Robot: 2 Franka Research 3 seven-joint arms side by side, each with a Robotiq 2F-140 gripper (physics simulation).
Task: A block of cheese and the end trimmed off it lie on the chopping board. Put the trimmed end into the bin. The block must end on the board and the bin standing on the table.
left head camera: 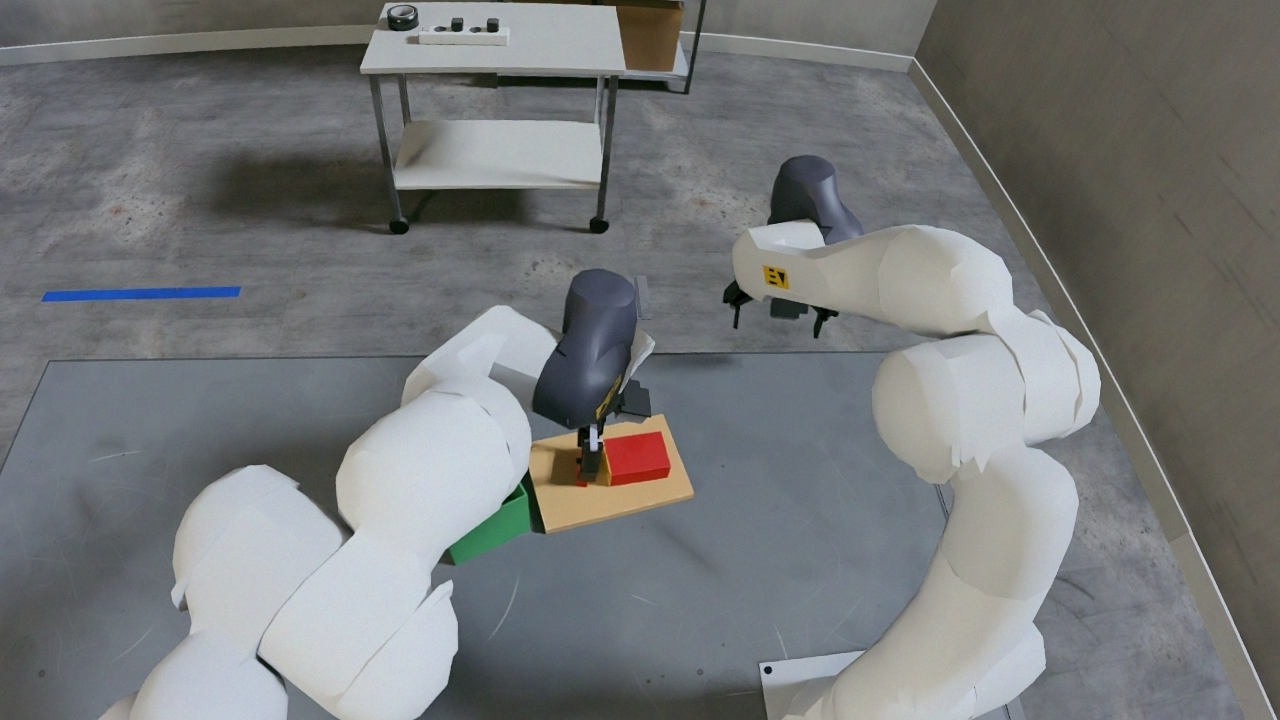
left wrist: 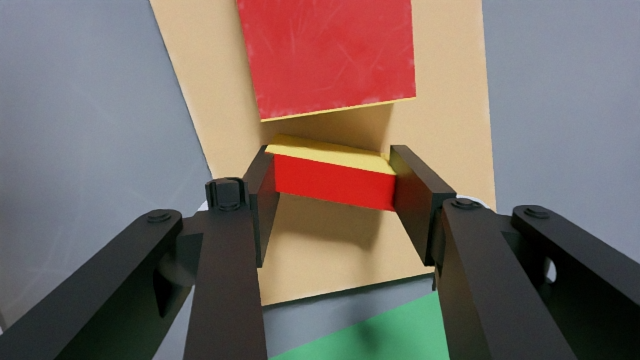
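Note:
The cheese block [left head camera: 637, 456] [left wrist: 330, 55], red with a yellow cut face, lies on the tan chopping board [left head camera: 617, 506] [left wrist: 450, 100]. My left gripper [left head camera: 588, 467] [left wrist: 333, 170] is shut on the trimmed end [left head camera: 581, 484] [left wrist: 335, 182], a thin red and yellow piece set slightly askew between the fingers. It seems a little above the board, with its shadow below it, and apart from the block. The green bin [left head camera: 492, 533] [left wrist: 400, 332] stands beside the board; my left arm hides much of it in the head view. My right gripper [left head camera: 776, 326] is open and empty, far from the board.
The grey table [left head camera: 769, 555] carries the board and bin. My left arm [left head camera: 429, 465] reaches over the bin; my right arm [left head camera: 1002, 528] stands at the right. A white trolley [left head camera: 537, 60] with a power strip [left head camera: 463, 36] and tape roll [left head camera: 401, 17] stands behind.

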